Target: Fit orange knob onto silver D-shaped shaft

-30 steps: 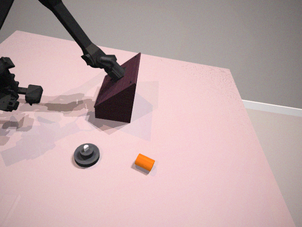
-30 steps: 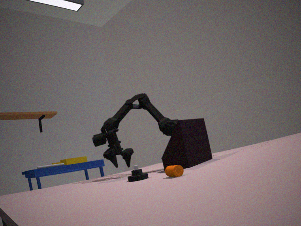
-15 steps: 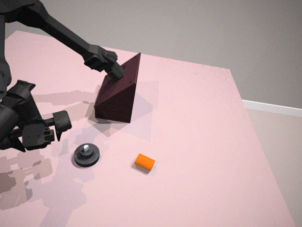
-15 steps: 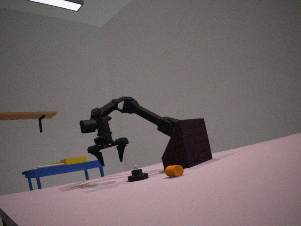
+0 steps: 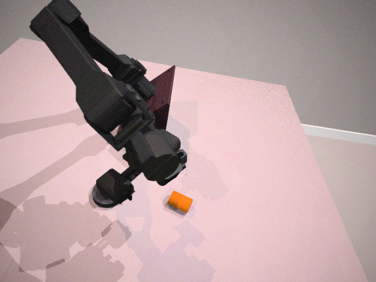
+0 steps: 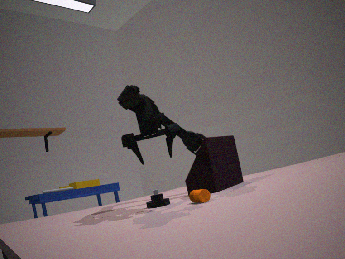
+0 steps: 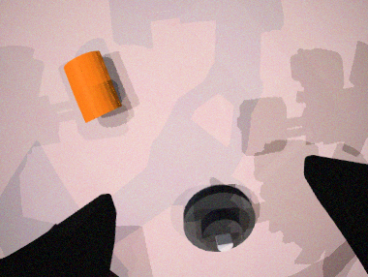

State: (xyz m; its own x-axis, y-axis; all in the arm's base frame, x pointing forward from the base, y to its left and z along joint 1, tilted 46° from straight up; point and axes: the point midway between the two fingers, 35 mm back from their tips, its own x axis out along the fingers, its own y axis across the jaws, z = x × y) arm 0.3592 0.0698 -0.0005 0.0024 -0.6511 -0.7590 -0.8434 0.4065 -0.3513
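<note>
Right now the orange knob is 50 mm behind my gripper tip, 110 mm to the left of it and 130 mm below it. The rest, counted from my gripper tip: round dark pedestal (50 mm behind, 100 mm to the right, 120 mm below).
</note>
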